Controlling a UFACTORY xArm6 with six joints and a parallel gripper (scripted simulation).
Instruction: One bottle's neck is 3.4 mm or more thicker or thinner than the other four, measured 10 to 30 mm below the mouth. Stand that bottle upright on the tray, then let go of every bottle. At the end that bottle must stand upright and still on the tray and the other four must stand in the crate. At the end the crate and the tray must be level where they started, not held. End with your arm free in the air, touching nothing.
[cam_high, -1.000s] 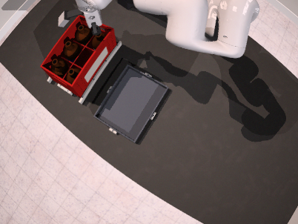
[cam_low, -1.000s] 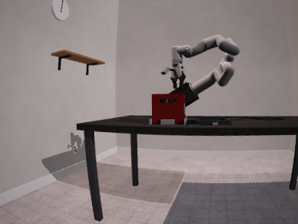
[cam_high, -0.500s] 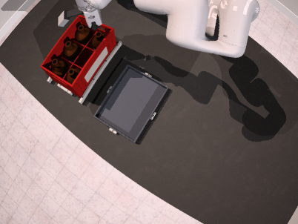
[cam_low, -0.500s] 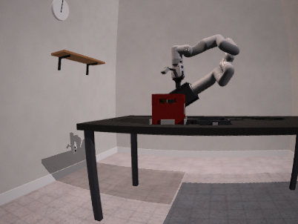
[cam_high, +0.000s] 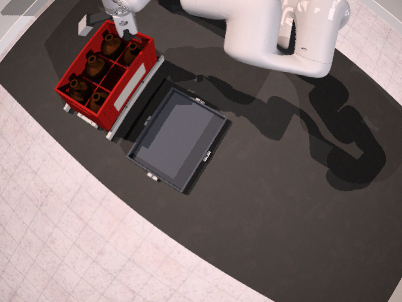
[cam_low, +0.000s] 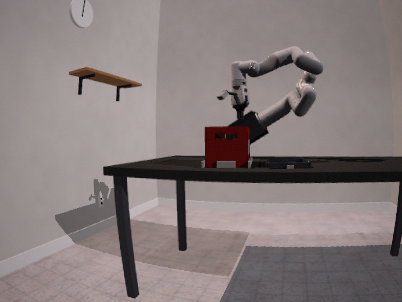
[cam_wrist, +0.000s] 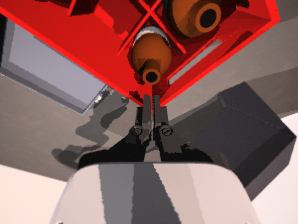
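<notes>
My hand is 160 mm above the red crate, 100 mm short of it and 20 mm to the left of it. The rest, counted from my hand: dark flat tray 260 mm to the left, 230 mm below, 80 mm ahead.
</notes>
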